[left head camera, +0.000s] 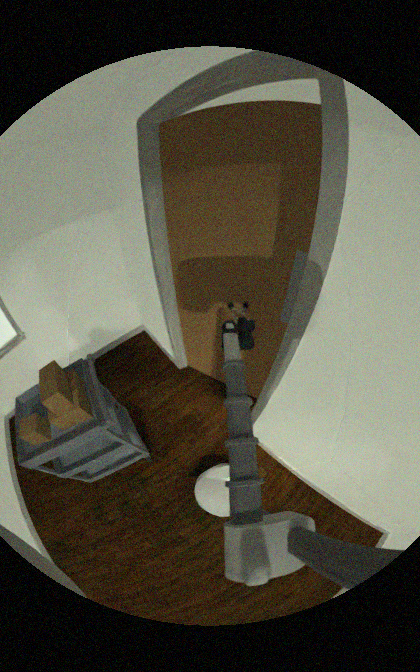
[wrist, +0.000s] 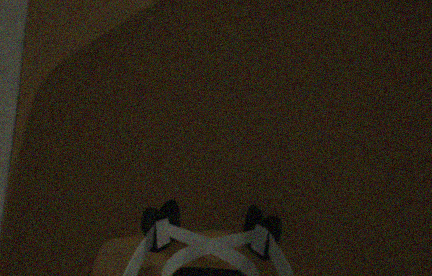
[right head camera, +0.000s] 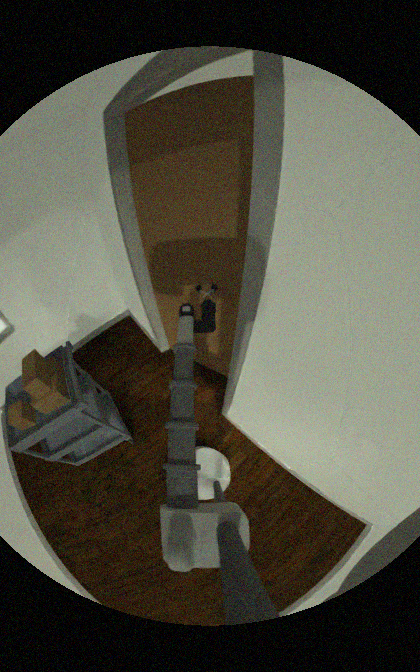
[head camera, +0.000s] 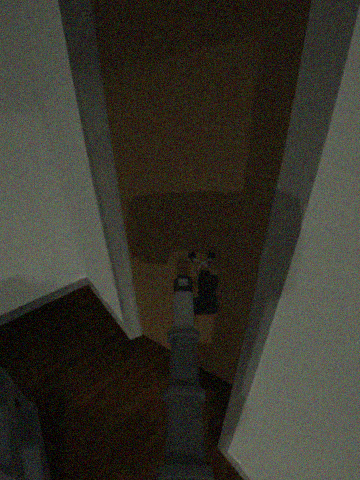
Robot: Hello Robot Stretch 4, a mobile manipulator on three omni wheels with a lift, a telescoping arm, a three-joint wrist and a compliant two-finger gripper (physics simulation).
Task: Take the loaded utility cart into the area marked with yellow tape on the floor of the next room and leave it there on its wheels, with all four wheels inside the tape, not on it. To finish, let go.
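Pixels of known places: gripper, fingertip midpoint: (wrist: pixel 211 219) (right head camera: pixel 205 285) (head camera: pixel 201 252); robot's base at its link origin: (right head camera: pixel 202 471).
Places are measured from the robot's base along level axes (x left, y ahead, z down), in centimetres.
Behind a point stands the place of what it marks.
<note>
The loaded utility cart (left head camera: pixel 117 447) (right head camera: pixel 97 427) {x 65.8, y 24.4, z -44.3 cm} is grey-blue and stands at the left on the dark wood floor, with several brown boxes in its top; part of it shows at the lower left edge of the head view (head camera: pixel 20 430) {x 84.9, y 51.2, z -12.2 cm}. My gripper (head camera: pixel 202 255) {x -8.2, y 93.4, z -94.2 cm} (left head camera: pixel 238 305) (right head camera: pixel 206 288) {x -8.2, y 93.4, z -94.2 cm} (wrist: pixel 211 219) {x -8.2, y 93.4, z -94.2 cm} is open, its two dark fingertips wide apart with nothing between them. It is at the end of the long extended arm, through the doorway over the lighter brown floor, far from the cart. Yellow tape does not show clearly in any view.
The doorway has a grey left jamb (head camera: pixel 107 190) {x 37.1, y 118.7, z -115.0 cm} (left head camera: pixel 155 225) (right head camera: pixel 125 210) {x 37.2, y 118.5, z -137.1 cm} and a grey right jamb (head camera: pixel 280 210) {x -18.5, y 48.9, z -134.9 cm} (left head camera: pixel 334 150) (right head camera: pixel 268 125) {x -19.6, y 47.6, z -164.2 cm}. A blue-grey panel (left head camera: pixel 294 287) shows beside the right jamb. White walls flank the opening. The white round base (left head camera: pixel 212 490) (right head camera: pixel 212 472) {x -7.9, y 0.3, z -18.7 cm} is under the arm.
</note>
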